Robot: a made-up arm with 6 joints. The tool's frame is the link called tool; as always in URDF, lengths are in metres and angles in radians. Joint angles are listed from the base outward.
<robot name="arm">
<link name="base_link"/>
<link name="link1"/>
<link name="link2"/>
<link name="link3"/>
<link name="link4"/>
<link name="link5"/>
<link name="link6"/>
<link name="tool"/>
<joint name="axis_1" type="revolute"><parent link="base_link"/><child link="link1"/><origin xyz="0 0 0.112" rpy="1.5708 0 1.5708"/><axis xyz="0 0 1"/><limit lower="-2.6" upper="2.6"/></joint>
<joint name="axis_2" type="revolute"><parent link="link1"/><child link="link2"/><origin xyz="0.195 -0.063 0.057" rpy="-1.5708 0 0"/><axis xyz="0 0 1"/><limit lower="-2.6" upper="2.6"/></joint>
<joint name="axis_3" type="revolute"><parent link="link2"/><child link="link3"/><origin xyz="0.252 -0.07 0.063" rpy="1.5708 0 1.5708"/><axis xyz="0 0 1"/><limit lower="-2.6" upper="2.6"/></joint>
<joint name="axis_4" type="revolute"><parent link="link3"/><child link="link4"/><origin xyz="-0.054 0.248 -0.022" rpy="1.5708 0 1.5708"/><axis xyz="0 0 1"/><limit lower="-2.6" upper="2.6"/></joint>
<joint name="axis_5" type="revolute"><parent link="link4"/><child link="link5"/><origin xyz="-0.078 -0.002 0.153" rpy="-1.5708 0 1.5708"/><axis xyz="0 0 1"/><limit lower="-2.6" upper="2.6"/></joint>
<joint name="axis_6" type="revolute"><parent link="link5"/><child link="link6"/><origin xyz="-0.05 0.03 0.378" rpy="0 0 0"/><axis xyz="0 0 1"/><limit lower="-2.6" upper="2.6"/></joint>
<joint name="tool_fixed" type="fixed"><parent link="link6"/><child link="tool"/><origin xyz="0.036 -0.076 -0.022" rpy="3.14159 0 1.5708"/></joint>
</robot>
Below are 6 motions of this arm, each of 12 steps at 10 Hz.
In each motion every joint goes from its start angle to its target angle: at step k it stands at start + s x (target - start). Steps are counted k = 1, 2, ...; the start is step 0. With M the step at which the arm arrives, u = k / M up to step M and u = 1 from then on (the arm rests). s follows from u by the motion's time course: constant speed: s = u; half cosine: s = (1 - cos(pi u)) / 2; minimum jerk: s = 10 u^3 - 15 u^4 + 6 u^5.
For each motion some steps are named. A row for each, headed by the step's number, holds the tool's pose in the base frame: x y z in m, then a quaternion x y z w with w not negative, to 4 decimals.
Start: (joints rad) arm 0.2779 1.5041 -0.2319 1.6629 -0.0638 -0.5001
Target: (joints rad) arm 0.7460 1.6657 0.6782 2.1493 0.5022 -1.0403
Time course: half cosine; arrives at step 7
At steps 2, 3, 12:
2: 0.2382 -0.0606 0.4948 -0.5969 -0.4696 0.4639 0.4561
3: 0.2257 -0.0577 0.5829 -0.6394 -0.4704 0.4519 0.4070
12: 0.1270 -0.0164 0.8262 -0.7528 -0.4822 0.3833 0.2322

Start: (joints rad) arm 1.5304 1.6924 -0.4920 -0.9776 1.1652 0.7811
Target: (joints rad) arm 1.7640 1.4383 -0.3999 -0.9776 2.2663 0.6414
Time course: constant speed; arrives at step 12
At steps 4, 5, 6, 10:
4: -0.5333 0.0194 0.2892 0.6279 0.4734 0.2370 0.5705
5: -0.5327 0.0159 0.3023 0.6138 0.5033 0.2106 0.5706
6: -0.5318 0.0120 0.3153 0.5982 0.5328 0.1849 0.5693
10: -0.5259 -0.0084 0.3647 0.5192 0.6462 0.0883 0.5523

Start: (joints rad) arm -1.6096 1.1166 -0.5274 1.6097 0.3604 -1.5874
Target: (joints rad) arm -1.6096 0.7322 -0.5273 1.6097 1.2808 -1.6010
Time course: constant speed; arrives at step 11
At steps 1, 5, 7, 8, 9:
1: 0.1121 0.2530 0.2277 0.8207 -0.2628 -0.4731 0.1835
5: 0.0581 0.2152 0.2475 0.8856 -0.1292 -0.4358 0.0958
7: 0.0329 0.1946 0.2504 0.9082 -0.0567 -0.4106 0.0582
8: 0.0211 0.1840 0.2503 0.9168 -0.0193 -0.3967 0.0411
9: 0.0099 0.1735 0.2490 0.9236 0.0187 -0.3820 0.0253

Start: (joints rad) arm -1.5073 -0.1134 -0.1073 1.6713 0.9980 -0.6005
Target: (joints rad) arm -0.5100 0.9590 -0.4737 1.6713 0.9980 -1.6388
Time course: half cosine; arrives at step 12
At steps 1, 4, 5, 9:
1: -0.1046 0.2615 0.1261 0.9694 0.2395 0.0491 0.0223
4: -0.0903 0.2332 0.2204 -0.9756 -0.1803 0.0471 0.1163
5: -0.0777 0.2062 0.2654 -0.9652 -0.1590 0.1027 0.1802
9: 0.0149 0.0394 0.3769 -0.8565 -0.1506 0.3375 0.3603

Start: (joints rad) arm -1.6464 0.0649 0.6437 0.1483 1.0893 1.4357
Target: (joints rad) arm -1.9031 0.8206 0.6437 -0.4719 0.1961 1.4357
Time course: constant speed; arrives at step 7
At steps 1, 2, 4, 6, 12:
1: -0.0459 -0.1600 -0.2258 -0.5267 -0.5896 -0.6100 0.0531
2: -0.0745 -0.1814 -0.2509 -0.5836 -0.5359 -0.6003 0.1085
4: -0.1495 -0.2145 -0.2884 -0.6852 -0.4069 -0.5688 0.2034
6: -0.2429 -0.2301 -0.3043 -0.7632 -0.2536 -0.5272 0.2743
12: -0.2935 -0.2295 -0.3034 -0.7909 -0.1702 -0.5052 0.3003

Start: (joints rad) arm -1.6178 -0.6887 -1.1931 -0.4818 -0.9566 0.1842
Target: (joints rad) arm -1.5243 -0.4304 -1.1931 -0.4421 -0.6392 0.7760
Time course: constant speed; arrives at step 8
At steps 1, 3, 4, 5, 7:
1: 0.4343 -0.1844 -0.2980 -0.7026 -0.2869 0.4896 0.4294
3: 0.4197 -0.1759 -0.3365 -0.6489 -0.3545 0.4514 0.4996
4: 0.4119 -0.1696 -0.3551 -0.6193 -0.3853 0.4286 0.5332
5: 0.4037 -0.1621 -0.3730 -0.5882 -0.4139 0.4035 0.5656
7: 0.3865 -0.1434 -0.4064 -0.5219 -0.4642 0.3466 0.6261

